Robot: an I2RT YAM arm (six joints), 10 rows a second.
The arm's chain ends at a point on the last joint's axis. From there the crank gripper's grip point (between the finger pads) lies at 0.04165 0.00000 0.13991 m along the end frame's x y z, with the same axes.
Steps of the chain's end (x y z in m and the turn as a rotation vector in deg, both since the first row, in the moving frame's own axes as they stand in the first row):
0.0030, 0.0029, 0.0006, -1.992, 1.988, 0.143
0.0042, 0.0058, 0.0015, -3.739, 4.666, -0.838
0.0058, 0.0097, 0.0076, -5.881, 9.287, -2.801
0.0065, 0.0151, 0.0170, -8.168, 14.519, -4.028
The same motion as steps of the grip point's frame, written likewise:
0.0078, 0.0078, -0.0010, -1.992, 1.988, 0.143
0.0155, 0.0141, -0.0026, -3.739, 4.666, -0.838
0.0281, 0.0210, -0.0016, -5.881, 9.287, -2.801
0.0407, 0.0299, 0.0009, -8.168, 14.519, -4.028

